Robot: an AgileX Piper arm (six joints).
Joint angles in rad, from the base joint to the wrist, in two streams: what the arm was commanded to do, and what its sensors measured. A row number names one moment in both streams.
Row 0, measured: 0.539 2.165 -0.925 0.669 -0.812 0.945
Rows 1 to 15, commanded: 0.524 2.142 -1.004 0.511 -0.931 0.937; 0.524 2.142 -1.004 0.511 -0.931 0.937; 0.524 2.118 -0.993 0.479 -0.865 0.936; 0.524 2.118 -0.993 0.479 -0.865 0.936; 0.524 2.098 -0.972 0.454 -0.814 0.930; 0.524 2.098 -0.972 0.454 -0.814 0.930; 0.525 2.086 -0.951 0.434 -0.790 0.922; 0.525 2.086 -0.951 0.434 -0.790 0.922; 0.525 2.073 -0.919 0.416 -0.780 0.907; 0.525 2.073 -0.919 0.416 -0.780 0.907; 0.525 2.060 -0.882 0.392 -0.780 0.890; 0.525 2.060 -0.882 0.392 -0.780 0.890; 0.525 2.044 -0.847 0.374 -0.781 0.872; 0.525 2.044 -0.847 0.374 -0.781 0.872; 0.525 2.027 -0.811 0.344 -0.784 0.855
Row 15, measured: 0.510 2.072 -0.834 0.463 -0.734 0.897
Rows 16 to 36, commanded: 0.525 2.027 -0.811 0.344 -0.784 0.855; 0.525 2.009 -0.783 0.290 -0.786 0.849; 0.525 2.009 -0.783 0.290 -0.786 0.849; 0.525 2.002 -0.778 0.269 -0.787 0.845; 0.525 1.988 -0.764 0.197 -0.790 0.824; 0.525 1.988 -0.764 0.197 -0.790 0.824; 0.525 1.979 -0.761 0.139 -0.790 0.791; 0.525 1.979 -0.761 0.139 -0.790 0.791; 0.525 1.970 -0.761 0.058 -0.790 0.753; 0.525 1.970 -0.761 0.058 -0.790 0.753; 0.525 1.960 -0.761 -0.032 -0.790 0.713; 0.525 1.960 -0.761 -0.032 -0.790 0.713; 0.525 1.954 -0.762 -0.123 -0.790 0.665; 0.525 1.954 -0.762 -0.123 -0.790 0.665; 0.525 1.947 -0.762 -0.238 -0.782 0.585; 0.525 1.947 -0.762 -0.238 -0.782 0.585; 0.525 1.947 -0.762 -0.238 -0.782 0.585; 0.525 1.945 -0.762 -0.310 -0.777 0.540; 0.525 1.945 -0.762 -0.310 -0.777 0.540; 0.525 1.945 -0.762 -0.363 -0.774 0.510; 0.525 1.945 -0.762 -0.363 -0.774 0.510
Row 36, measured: 0.523 1.957 -0.760 -0.268 -0.779 0.573
